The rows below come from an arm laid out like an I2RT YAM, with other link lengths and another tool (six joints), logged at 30 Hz.
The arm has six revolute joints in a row. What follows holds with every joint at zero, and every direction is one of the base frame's.
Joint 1 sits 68.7 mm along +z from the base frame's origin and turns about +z.
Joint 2 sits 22.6 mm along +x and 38.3 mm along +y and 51.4 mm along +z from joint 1 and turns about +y.
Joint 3 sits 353.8 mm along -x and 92.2 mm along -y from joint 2 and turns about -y.
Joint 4 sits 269.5 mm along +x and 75.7 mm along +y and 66.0 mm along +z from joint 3 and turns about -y.
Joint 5 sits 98.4 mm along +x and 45.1 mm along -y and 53.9 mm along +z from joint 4 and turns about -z.
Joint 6 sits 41.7 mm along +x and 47.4 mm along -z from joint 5 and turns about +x.
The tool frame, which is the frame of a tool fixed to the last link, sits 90.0 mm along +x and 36.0 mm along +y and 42.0 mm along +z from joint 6; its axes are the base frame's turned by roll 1.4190, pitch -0.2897 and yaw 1.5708 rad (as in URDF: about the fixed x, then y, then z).
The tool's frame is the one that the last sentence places.
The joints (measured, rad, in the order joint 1, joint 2, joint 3, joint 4, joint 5, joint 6), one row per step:
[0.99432 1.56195 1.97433 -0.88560 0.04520 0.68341]
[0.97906 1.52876 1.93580 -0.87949 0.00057 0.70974]
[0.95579 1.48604 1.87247 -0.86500 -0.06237 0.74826]
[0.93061 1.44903 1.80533 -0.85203 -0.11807 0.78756]
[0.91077 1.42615 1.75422 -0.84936 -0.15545 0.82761]
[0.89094 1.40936 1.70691 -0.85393 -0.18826 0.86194]
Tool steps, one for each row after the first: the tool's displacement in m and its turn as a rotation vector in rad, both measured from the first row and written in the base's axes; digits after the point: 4 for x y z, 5 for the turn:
[-0.0039 -0.0108 -0.0013 0.02528 0.03575 0.01248]
[-0.0073 -0.0237 -0.0083 0.05511 0.09181 0.02737]
[-0.0082 -0.0352 -0.0204 0.07456 0.15295 0.03227]
[-0.0069 -0.0433 -0.0341 0.08337 0.21341 0.02408]
[-0.0047 -0.0504 -0.0503 0.08153 0.27441 0.01216]

